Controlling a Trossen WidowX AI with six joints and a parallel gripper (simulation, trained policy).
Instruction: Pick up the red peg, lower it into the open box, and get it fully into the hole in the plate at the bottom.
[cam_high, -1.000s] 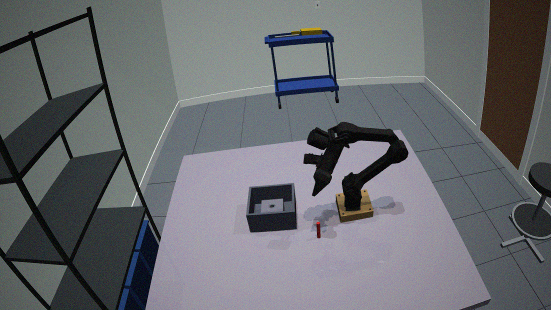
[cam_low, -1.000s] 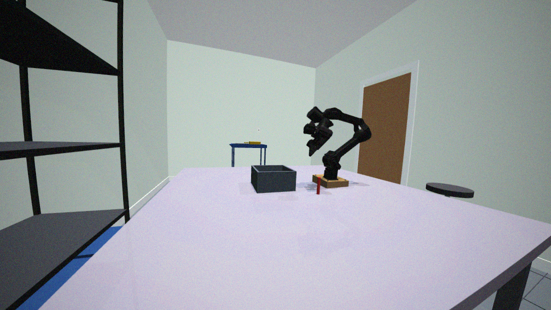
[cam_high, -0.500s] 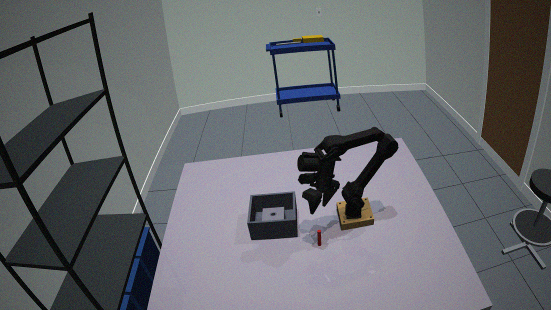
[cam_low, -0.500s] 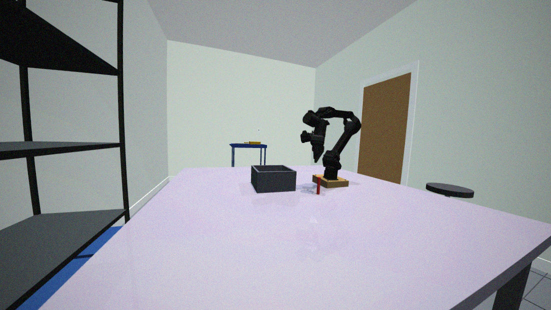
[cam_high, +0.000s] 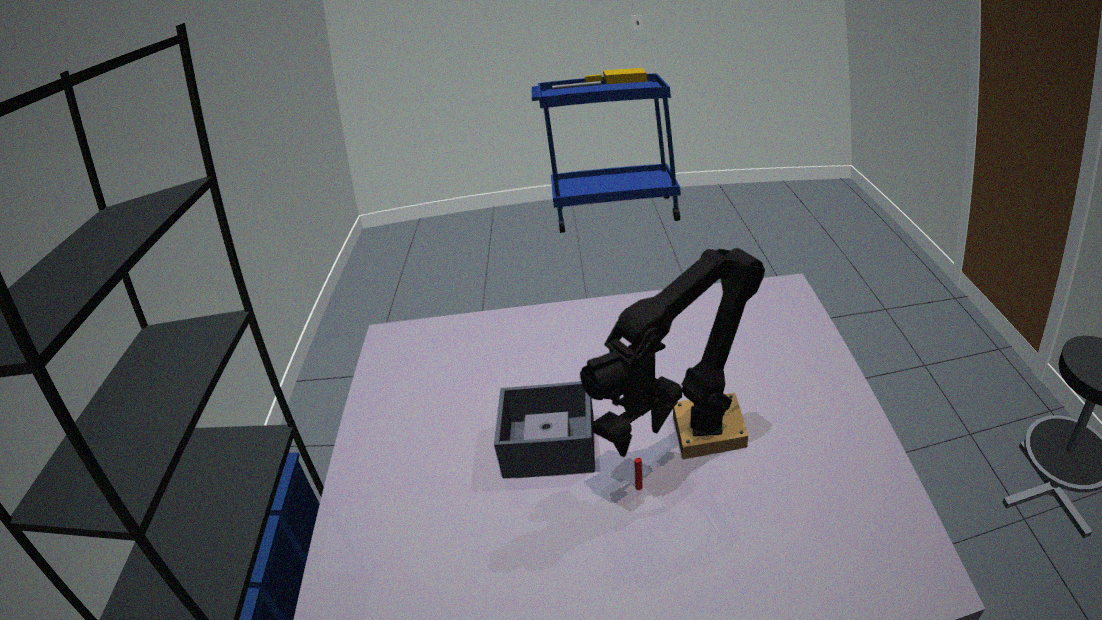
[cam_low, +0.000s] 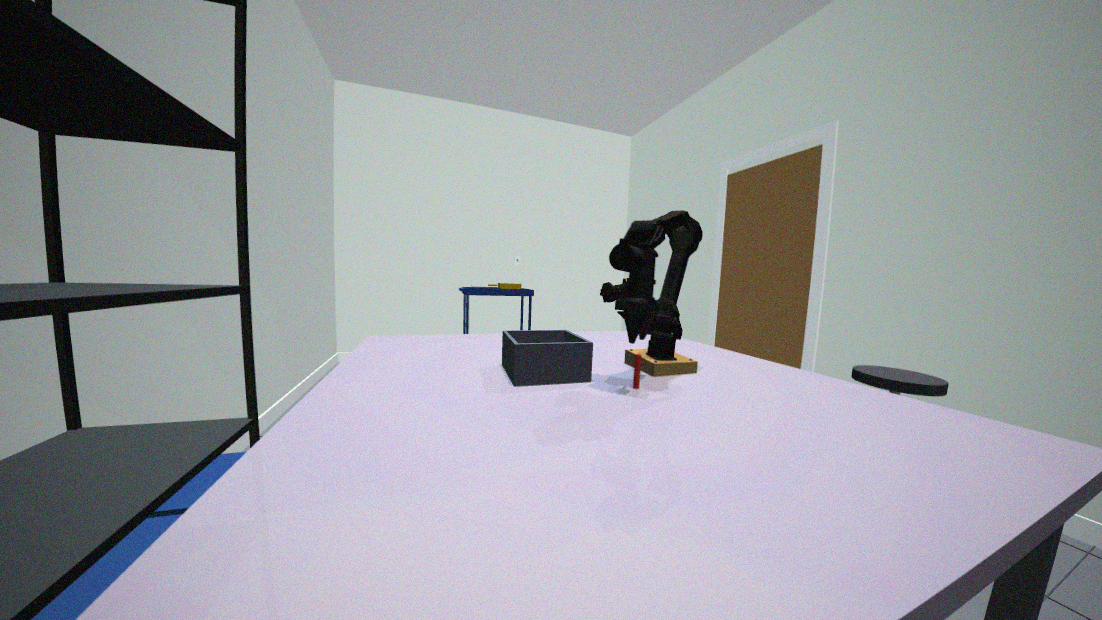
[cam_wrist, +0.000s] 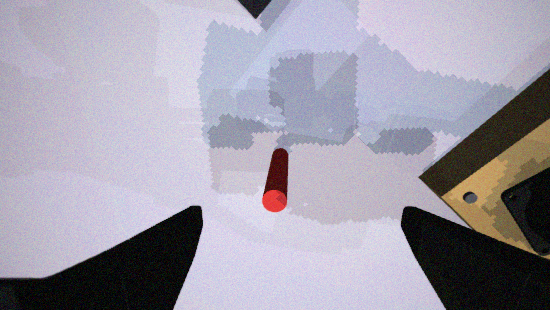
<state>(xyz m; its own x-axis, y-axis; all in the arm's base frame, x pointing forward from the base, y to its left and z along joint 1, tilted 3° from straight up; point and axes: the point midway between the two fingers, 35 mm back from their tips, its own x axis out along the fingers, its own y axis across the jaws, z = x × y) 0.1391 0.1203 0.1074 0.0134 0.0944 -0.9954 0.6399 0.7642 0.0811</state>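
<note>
The red peg lies 7 cm below my gripper tip and 2 cm to the left of it. From my gripper tip the other things lie so: light grey plate 20 cm ahead, 12 cm to the right, 6 cm below; dark grey box 20 cm ahead, 12 cm to the right, 8 cm below.
</note>
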